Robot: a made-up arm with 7 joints.
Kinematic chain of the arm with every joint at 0, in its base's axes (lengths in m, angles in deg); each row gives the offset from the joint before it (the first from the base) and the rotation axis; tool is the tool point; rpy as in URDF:
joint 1: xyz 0 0 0.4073 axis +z
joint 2: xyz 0 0 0 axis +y
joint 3: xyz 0 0 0.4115 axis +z
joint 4: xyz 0.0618 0 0 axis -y
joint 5: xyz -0.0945 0 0.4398 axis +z
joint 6: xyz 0 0 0 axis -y
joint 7: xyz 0.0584 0 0 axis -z
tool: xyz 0 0 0 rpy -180 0 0
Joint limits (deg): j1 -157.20..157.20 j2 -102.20..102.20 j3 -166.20..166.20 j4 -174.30..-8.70 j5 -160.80..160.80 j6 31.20..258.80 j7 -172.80..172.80
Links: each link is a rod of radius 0.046 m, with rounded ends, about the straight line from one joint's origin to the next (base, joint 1, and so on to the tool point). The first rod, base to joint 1, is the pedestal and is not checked.
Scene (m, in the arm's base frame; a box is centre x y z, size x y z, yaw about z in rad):
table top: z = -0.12
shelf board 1: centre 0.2 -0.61 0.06 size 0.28 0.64 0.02 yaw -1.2
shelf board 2: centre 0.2 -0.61 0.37 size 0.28 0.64 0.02 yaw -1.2
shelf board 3: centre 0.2 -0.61 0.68 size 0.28 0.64 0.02 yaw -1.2
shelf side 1: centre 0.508 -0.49 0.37 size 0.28 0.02 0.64 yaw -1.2
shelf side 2: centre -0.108 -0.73 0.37 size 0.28 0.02 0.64 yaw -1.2
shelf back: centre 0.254 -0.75 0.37 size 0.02 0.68 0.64 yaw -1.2
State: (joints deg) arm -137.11 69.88 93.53 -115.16 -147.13 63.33 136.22
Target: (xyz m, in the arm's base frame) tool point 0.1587 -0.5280 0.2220
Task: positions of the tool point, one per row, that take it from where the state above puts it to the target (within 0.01 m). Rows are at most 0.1 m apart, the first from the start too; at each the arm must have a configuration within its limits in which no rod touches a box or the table.
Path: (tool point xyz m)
1: 0.1504 -0.5264 0.5178
2: 0.1173 -0.4437 0.5235
3: 0.0764 -0.3537 0.5320
4: 0.1180 -0.3750 0.4614
5: 0.1381 -0.3854 0.3812
6: 0.1329 -0.3864 0.2987
7: 0.1011 -0.3799 0.2220
8: 0.1282 -0.4571 0.2200
9: 0.1588 -0.5280 0.2220

